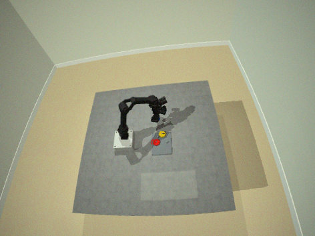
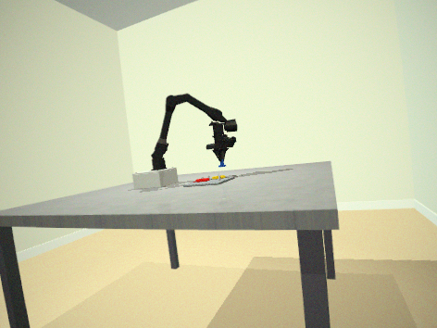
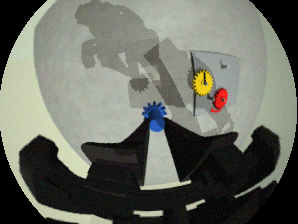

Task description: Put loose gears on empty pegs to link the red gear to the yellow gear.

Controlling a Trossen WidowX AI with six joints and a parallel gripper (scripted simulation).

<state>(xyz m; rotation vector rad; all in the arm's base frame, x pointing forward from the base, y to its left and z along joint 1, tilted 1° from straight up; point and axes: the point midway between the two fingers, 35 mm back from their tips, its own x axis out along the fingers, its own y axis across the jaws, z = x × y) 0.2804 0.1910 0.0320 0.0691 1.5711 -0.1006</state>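
My gripper tip is now 21 cm to the left of the red gear, 7 cm above it and 1 cm past it. The rest, counted from my gripper tip: small blue gear 1 cm below.
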